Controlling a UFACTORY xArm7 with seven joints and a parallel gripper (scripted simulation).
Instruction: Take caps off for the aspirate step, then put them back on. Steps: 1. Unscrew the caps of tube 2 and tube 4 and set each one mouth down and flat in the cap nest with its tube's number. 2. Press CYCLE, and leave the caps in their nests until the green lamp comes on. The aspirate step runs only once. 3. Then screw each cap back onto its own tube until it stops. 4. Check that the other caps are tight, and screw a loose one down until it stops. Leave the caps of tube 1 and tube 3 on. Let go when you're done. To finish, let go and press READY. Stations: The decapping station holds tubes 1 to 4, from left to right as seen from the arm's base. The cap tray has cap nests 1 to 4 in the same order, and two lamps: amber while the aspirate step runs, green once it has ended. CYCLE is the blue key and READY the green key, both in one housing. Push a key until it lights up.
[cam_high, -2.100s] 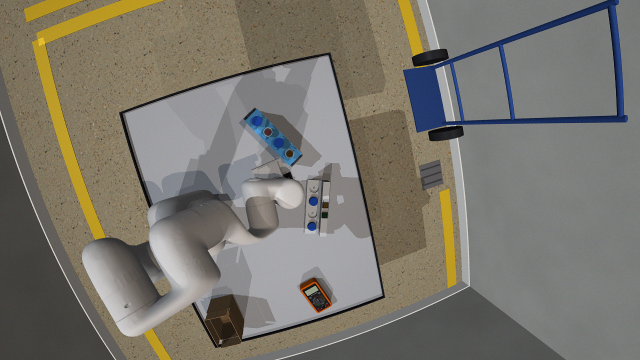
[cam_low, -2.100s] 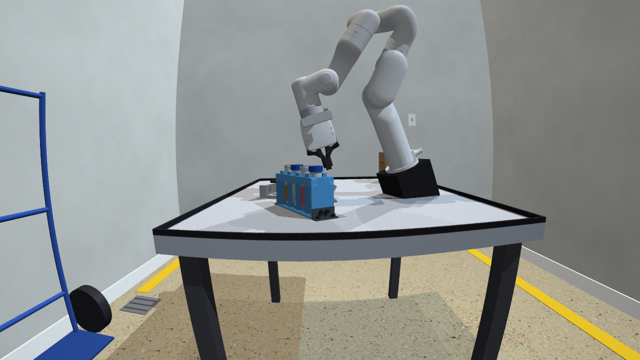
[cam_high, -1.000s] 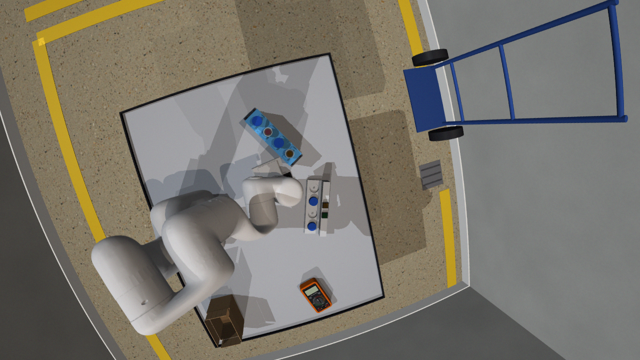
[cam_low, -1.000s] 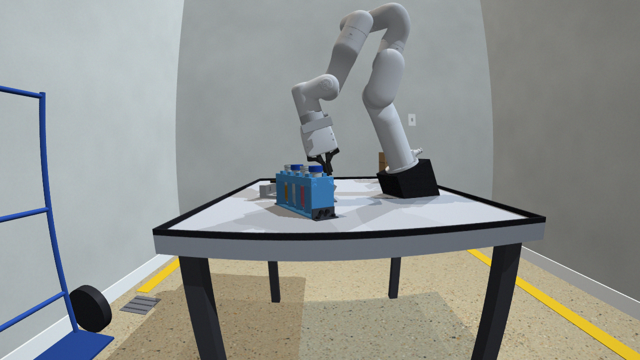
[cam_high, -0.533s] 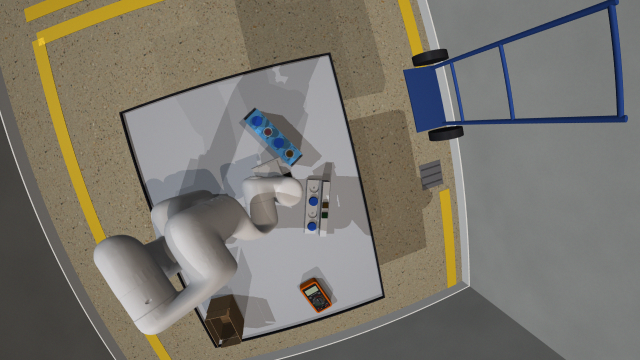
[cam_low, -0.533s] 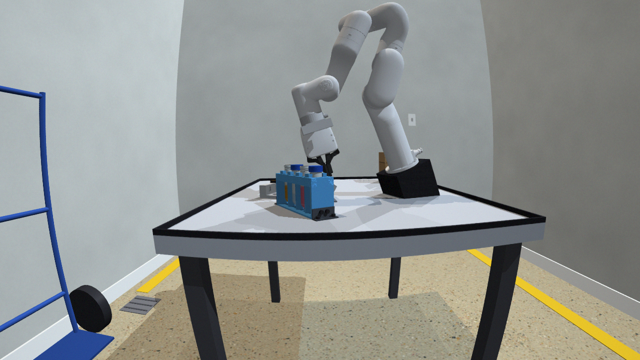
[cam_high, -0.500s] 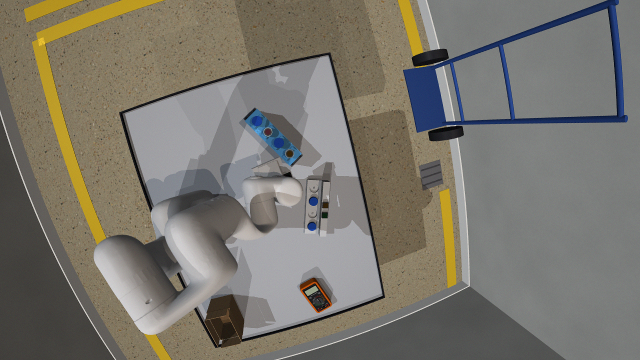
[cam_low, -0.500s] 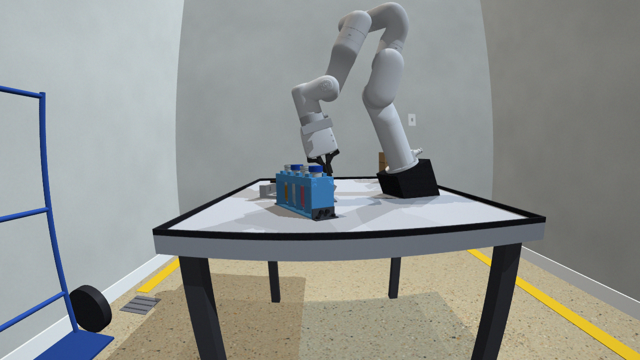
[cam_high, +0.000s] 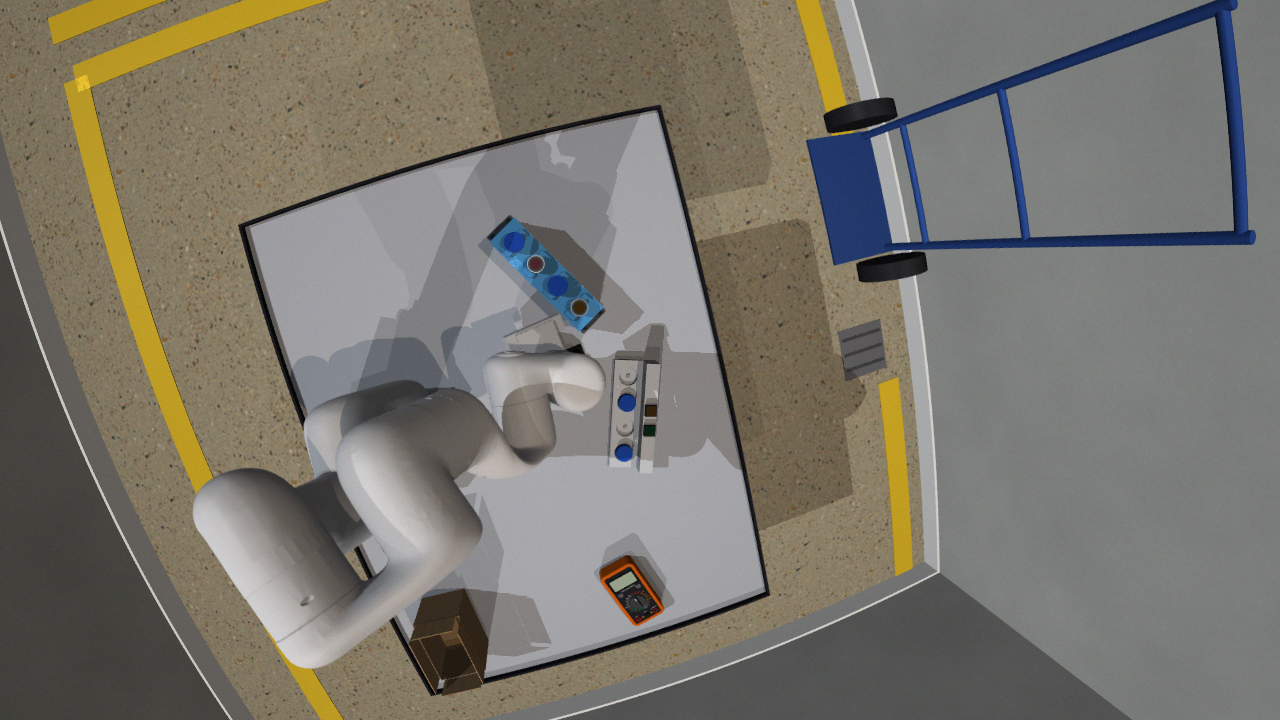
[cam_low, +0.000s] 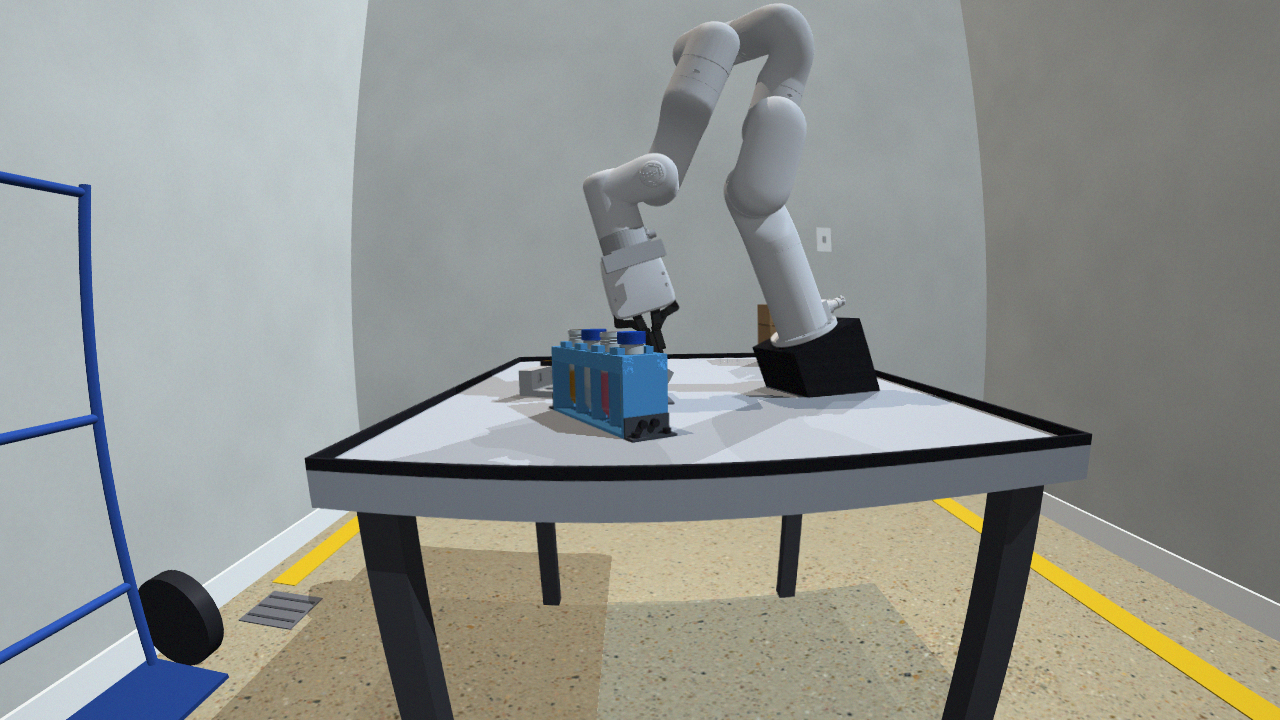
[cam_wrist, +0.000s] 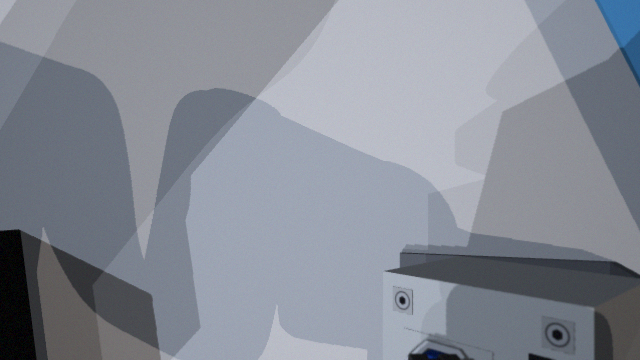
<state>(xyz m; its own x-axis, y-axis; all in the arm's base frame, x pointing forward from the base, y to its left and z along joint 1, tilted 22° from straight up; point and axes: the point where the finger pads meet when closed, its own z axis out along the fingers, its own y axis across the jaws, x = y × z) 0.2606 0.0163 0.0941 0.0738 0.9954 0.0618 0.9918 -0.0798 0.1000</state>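
My hand is 3 cm above the blue cycle key. From my hand the other things lie so: key housing: 4 cm below, 3 cm to the right, 1 cm ahead; threaded tube neck: 13 cm ahead, 6 cm to the left, 2 cm above; green ready key: 4 cm to the right, 2 cm below, 1 cm behind.
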